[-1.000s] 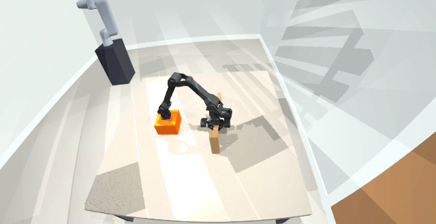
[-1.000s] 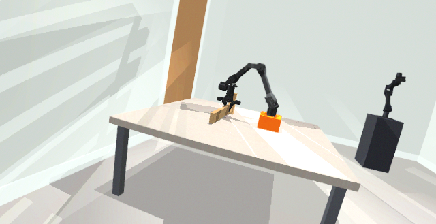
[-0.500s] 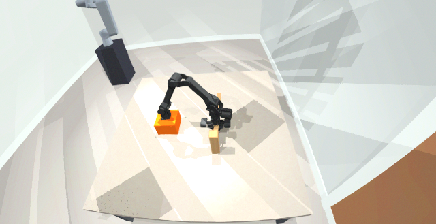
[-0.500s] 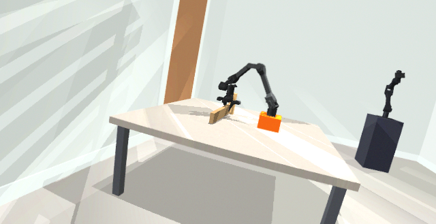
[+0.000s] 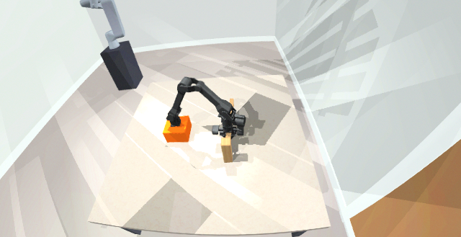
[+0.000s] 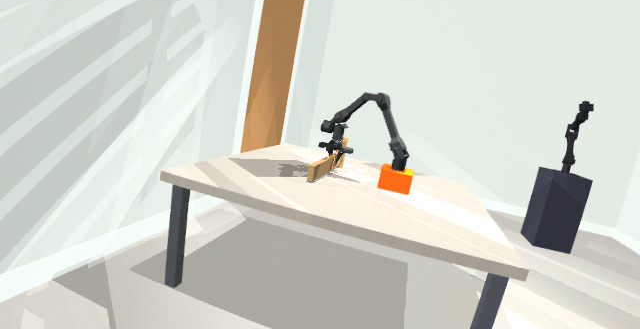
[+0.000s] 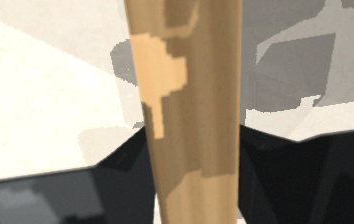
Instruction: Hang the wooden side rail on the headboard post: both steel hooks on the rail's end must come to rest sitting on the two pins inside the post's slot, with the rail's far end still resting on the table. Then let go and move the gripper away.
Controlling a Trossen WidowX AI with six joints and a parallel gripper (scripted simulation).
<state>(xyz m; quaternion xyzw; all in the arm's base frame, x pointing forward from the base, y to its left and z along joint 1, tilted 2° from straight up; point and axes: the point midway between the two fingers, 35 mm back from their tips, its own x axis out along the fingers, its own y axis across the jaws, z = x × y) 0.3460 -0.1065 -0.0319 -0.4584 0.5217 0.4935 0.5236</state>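
The wooden headboard post lies 10 mm behind my gripper tip, 120 mm to the right of it and 40 mm above it.
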